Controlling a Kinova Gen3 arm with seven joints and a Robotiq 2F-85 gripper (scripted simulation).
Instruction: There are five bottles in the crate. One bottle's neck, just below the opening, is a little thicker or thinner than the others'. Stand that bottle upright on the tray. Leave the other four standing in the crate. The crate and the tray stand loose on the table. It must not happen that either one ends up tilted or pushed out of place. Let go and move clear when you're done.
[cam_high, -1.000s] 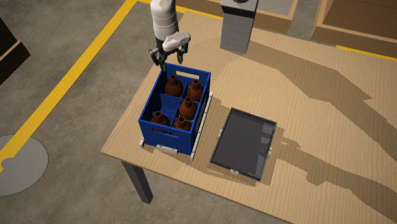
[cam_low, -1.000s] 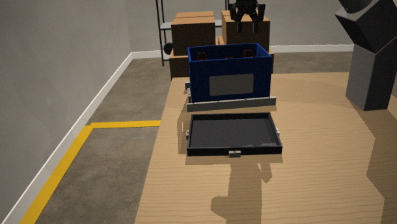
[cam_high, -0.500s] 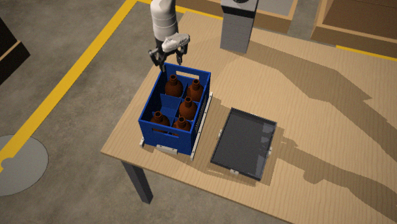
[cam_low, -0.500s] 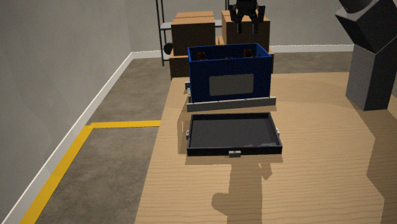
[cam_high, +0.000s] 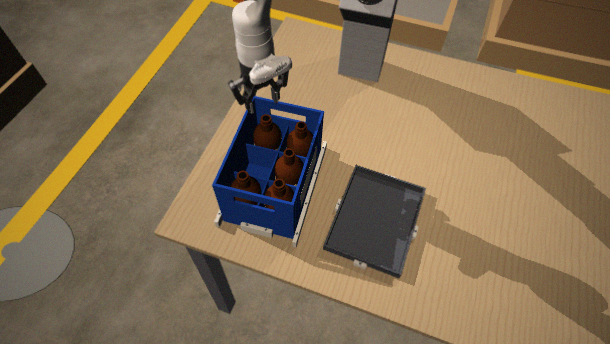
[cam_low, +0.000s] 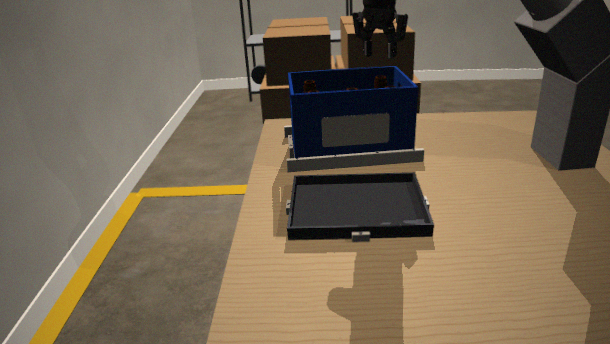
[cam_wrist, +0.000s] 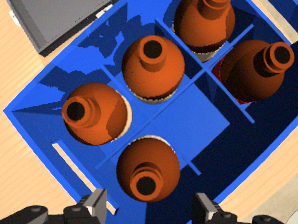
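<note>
The blue crate lies 70 mm ahead of my hand, 70 mm to the left of it and 140 mm below it. From my hand the other things lie so: dark grey tray: 20 mm ahead, 340 mm to the left, 210 mm below.
</note>
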